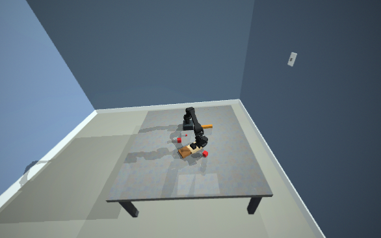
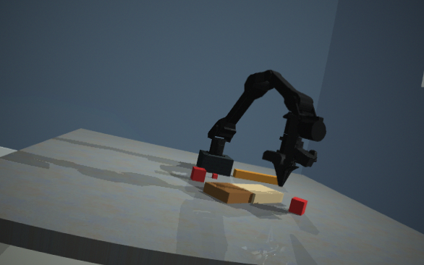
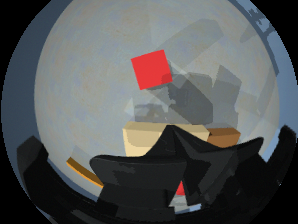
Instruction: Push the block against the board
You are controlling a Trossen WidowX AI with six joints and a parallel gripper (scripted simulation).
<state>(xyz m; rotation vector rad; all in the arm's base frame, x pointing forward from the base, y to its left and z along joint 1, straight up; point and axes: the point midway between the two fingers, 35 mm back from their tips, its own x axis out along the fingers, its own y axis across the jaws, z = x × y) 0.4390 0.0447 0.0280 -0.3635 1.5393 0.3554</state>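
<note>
Now: gripper tip 70 mm past the cream flat block, 30 mm to the left of it and 50 mm above it. From my gripper tip the other things lie so: tiny red piece: 280 mm behind, 100 mm to the right, 50 mm below; brown flat square block: 30 mm behind, 150 mm to the right, 50 mm below; orange board: 360 mm behind, 140 mm to the left, 50 mm below.
</note>
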